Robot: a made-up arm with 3 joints. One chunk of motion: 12 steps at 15 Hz.
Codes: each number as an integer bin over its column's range. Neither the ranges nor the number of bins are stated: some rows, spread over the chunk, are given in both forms.
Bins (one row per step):
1: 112 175 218
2: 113 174 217
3: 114 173 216
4: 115 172 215
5: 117 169 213
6: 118 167 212
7: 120 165 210
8: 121 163 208
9: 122 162 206
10: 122 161 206
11: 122 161 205
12: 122 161 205
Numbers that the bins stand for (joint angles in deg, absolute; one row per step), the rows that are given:
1: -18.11 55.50 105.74
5: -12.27 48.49 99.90
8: -7.59 41.48 94.06
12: -6.43 39.14 90.55
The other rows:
2: -16.94 54.33 104.57
3: -15.77 53.16 103.40
4: -14.60 51.99 102.23
6: -11.10 46.15 98.73
7: -8.76 43.81 96.39
9: -6.43 40.31 91.72
10: -6.43 39.14 91.72
11: -6.43 39.14 90.55

